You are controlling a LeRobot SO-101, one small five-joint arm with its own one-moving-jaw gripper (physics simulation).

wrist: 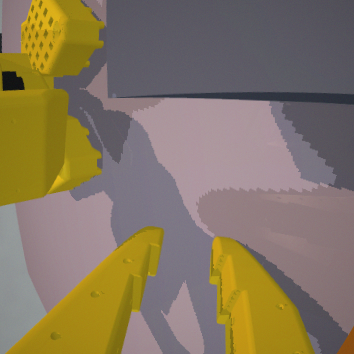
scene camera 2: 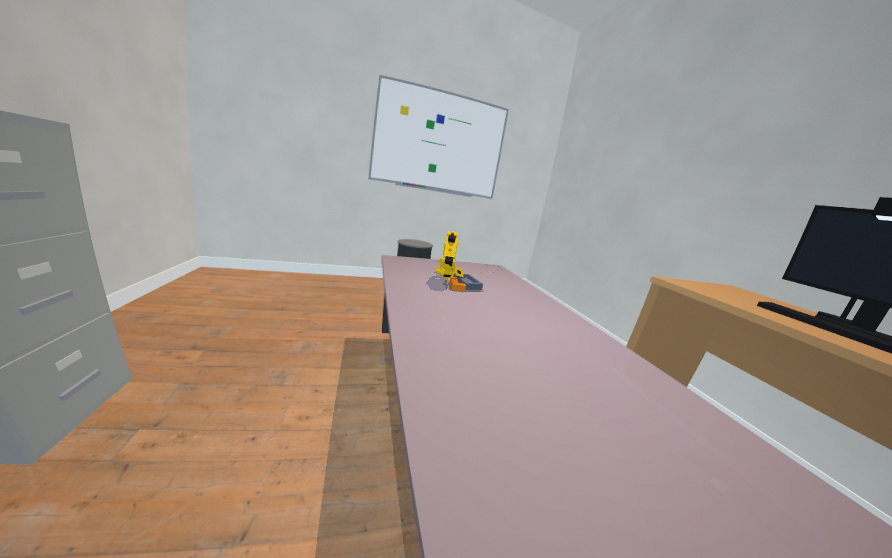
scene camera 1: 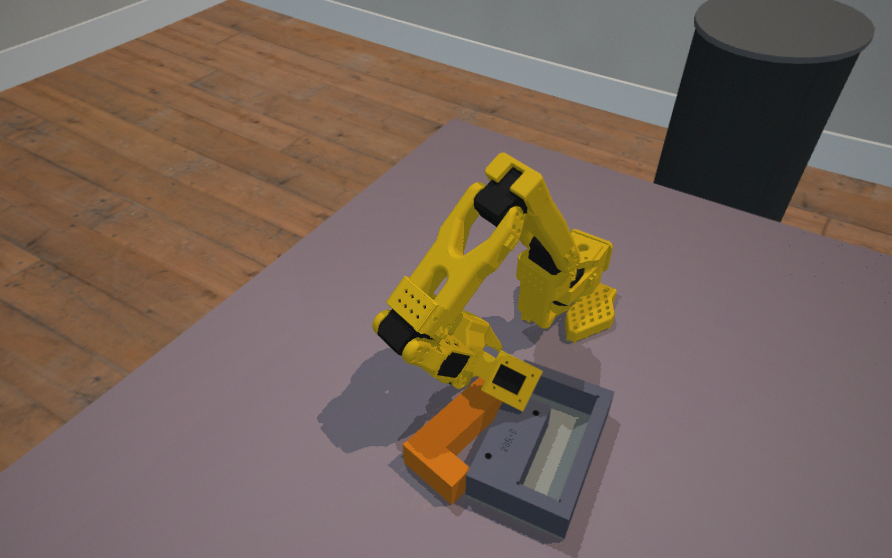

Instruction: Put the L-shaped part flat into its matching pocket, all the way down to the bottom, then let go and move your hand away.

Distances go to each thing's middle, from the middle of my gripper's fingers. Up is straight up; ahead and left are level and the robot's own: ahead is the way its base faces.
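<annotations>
My gripper: 30 mm to the right of the orange L-shaped part (scene camera 1: 431,452), 50 mm short of it, 20 mm above it. Grey pocket block (scene camera 1: 532,464): from my hand, 100 mm to the left, 20 mm ahead, 20 mm below.
</annotations>
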